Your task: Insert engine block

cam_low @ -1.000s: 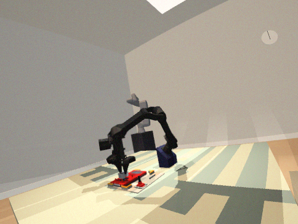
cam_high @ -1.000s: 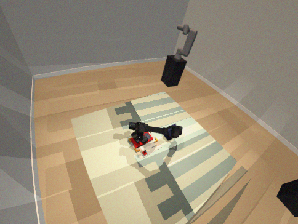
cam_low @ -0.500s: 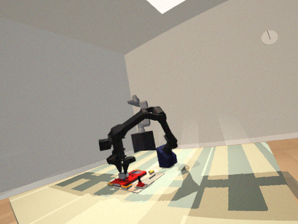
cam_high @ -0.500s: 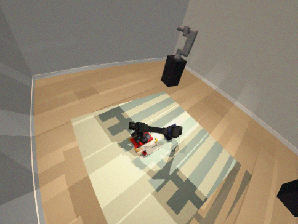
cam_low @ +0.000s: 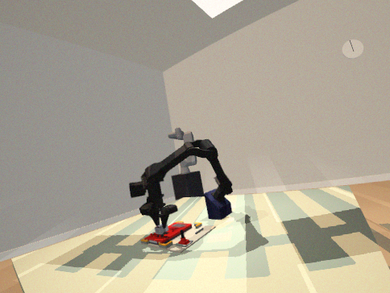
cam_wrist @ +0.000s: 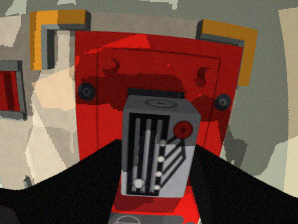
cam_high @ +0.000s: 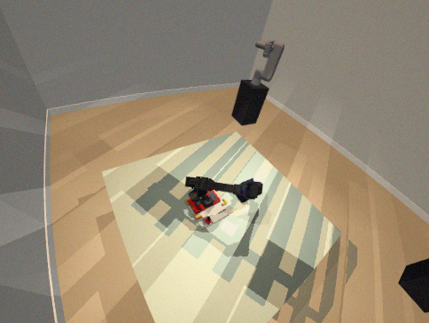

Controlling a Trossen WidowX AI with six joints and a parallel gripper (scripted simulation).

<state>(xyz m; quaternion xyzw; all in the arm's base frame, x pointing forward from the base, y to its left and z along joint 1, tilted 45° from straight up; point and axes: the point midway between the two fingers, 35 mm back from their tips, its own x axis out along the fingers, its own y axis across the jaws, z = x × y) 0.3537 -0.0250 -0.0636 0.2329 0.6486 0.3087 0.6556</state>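
Now: the grey engine block 1 cm below my gripper tip.
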